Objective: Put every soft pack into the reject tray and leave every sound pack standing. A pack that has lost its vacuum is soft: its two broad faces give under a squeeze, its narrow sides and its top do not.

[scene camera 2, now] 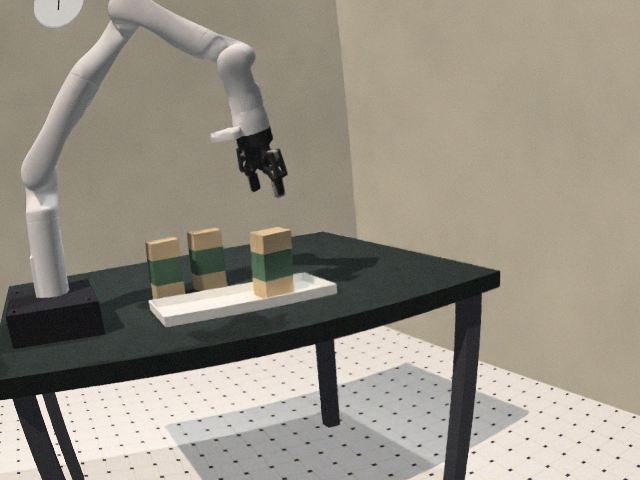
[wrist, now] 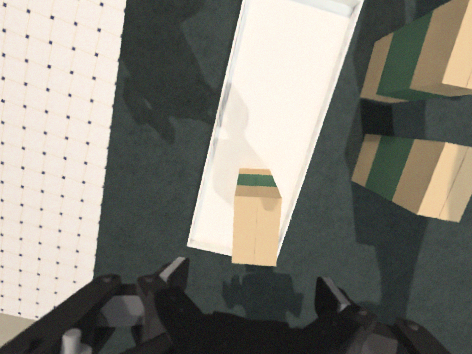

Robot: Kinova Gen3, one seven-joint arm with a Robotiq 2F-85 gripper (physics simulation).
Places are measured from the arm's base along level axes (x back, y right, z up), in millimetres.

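Pixels of known places: gripper, fingertip midpoint: (scene camera 2: pixel 267 193) (wrist: pixel 250 281); arm's base, origin of the base link: (scene camera 2: pixel 53 292).
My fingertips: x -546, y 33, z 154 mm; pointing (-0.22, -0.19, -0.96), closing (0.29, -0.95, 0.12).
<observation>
Ahead of a thing's pixels: the offset from my fingertips to its middle. Level surfaces: height alone.
A tan pack with a green band @(dx -1, dy -17, dz -153 mm) (scene camera 2: pixel 272 263) (wrist: pixel 256 227) stands upright in the white reject tray @(dx +87, dy -1, dz -216 mm) (scene camera 2: pixel 206 314) (wrist: pixel 295 65), at the end far from the robot's base. Two like packs stand upright on the table behind the tray: the left pack @(dx +236, dy -126, dz -156 mm) (scene camera 2: pixel 165 269) (wrist: pixel 407 55), nearer the base, and the middle pack @(dx +118, dy -177, dz -156 mm) (scene camera 2: pixel 207 259) (wrist: pixel 392 167). My gripper (scene camera 2: pixel 266 191) (wrist: pixel 250 281) is open and empty, well above the pack in the tray. The wrist view shows this pack's top ahead of my spread fingers. The tray's front wall hides part of the floor around its foot in the scene view.
The dark table top @(dz -227 mm) (scene camera 2: pixel 403 273) (wrist: pixel 155 200) carries the tray and packs. The robot's base block (scene camera 2: pixel 54 322) stands at its left end. The table's front edge runs along the tray's outer side, with the tiled floor (wrist: pixel 55 150) beyond it.
</observation>
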